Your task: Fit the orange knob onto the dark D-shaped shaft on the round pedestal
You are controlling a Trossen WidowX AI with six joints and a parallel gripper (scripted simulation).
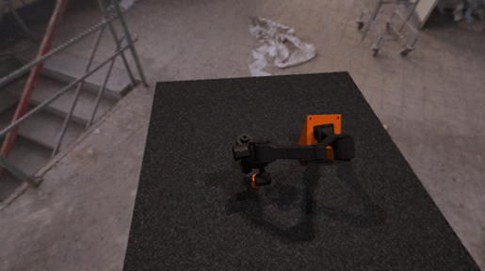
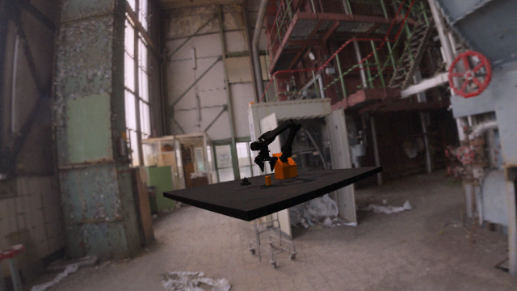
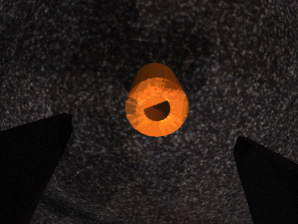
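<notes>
Right now the orange knob is 6 cm below my gripper tip. Also, from my gripper tip: pedestal (25 cm to the right, 6 cm below, 2 cm ahead).
</notes>
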